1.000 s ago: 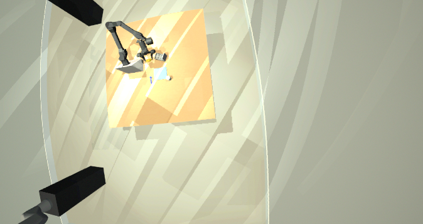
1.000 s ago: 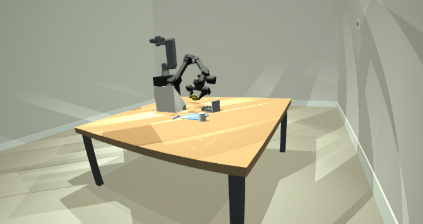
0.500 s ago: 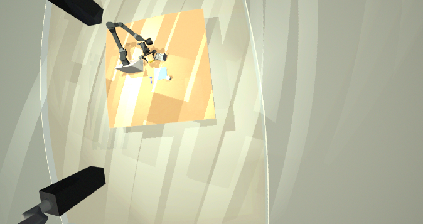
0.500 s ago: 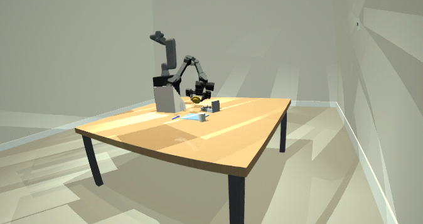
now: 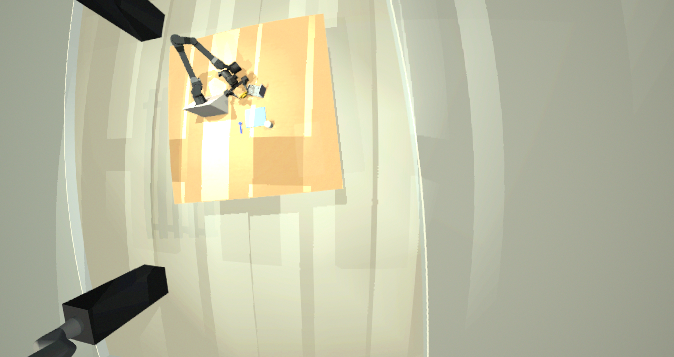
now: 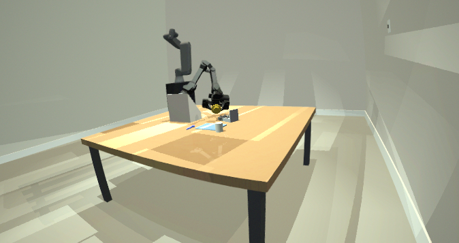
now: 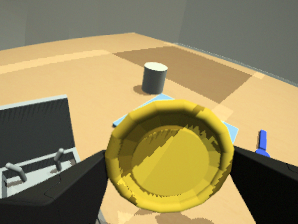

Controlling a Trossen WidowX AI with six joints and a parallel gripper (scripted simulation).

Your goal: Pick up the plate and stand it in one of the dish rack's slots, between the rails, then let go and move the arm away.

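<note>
Right now the dish rack is 60 mm to the left of my gripper tip, 60 mm below it and 40 mm ahead of it. The rest, counted from my gripper tip: plate 10 mm to the left; white cup 190 mm to the right, 150 mm ahead, 60 mm below.
</note>
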